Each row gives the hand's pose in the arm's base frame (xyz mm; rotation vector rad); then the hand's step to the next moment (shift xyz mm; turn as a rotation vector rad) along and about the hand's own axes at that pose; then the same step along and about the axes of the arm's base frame.
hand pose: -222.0 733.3 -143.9 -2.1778 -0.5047 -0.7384
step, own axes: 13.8 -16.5 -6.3 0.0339 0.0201 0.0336
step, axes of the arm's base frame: -1.0 7.1 21.2 0.0483 0.0172 -0.0070
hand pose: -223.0 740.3 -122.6 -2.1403 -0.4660 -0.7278
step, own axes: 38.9 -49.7 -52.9 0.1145 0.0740 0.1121
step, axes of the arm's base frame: -15.3 -8.8 80.4 0.1662 0.0533 -0.0265
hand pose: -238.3 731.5 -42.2 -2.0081 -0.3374 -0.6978
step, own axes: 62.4 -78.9 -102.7 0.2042 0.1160 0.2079
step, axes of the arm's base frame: -24.1 -50.6 132.4 0.2911 0.1101 -0.0392
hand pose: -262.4 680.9 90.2 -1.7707 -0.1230 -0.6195
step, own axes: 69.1 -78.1 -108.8 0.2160 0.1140 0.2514
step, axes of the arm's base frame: -9.1 -93.5 117.9 0.3153 0.1481 -0.0391
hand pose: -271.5 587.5 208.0 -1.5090 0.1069 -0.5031
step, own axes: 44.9 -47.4 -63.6 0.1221 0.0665 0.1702
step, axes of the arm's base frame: 4.5 -75.0 51.6 0.1892 0.1097 -0.0219
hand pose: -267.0 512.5 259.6 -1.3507 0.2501 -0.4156
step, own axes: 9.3 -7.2 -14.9 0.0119 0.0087 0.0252
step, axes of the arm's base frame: 1.3 -18.4 4.5 0.0223 0.0187 -0.0025
